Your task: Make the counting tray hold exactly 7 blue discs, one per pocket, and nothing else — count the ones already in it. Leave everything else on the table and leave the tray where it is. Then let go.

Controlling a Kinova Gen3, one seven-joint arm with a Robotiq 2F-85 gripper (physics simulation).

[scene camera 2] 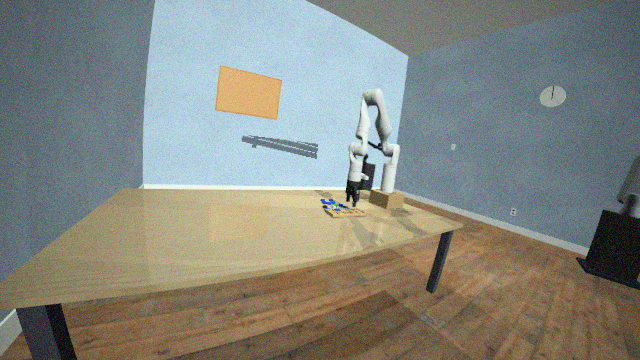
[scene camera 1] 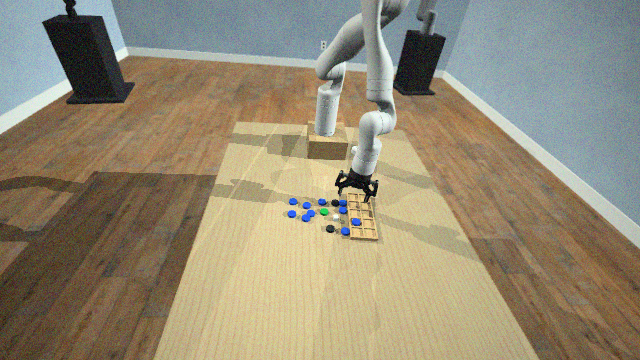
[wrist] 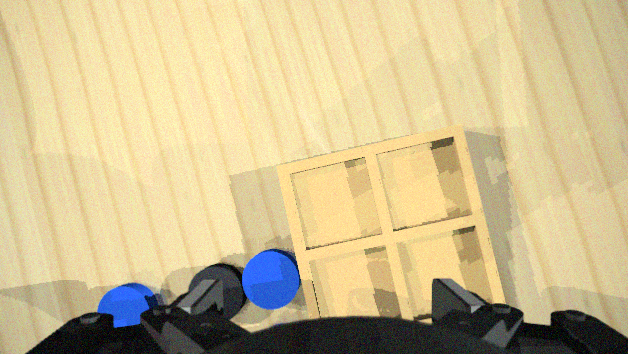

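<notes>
The wooden counting tray [scene camera 1: 364, 238] [scene camera 2: 348, 215] [wrist: 292, 215] has two columns of pockets. One blue disc [scene camera 1: 356, 221] shows in its left column, second row from the front. Several blue discs lie on the table left of it; one blue disc [scene camera 1: 343, 203] [wrist: 271, 279] is beside its left wall near the far end, and another blue disc [scene camera 1: 345, 231] is beside its near-left corner. My gripper [scene camera 1: 354, 197] [scene camera 2: 351, 203] [wrist: 327, 302] is open and empty, above the tray's far end. The gripper body hides the tray's nearer rows in the wrist view.
A black disc [scene camera 1: 335, 203] [wrist: 232, 290] lies left of the far-end blue disc. Another black disc [scene camera 1: 330, 228], a green disc [scene camera 1: 324, 212] and a small white cube [scene camera 1: 336, 218] lie left of the tray. The arm's wooden base block [scene camera 1: 327, 149] [scene camera 2: 386, 199] stands behind.
</notes>
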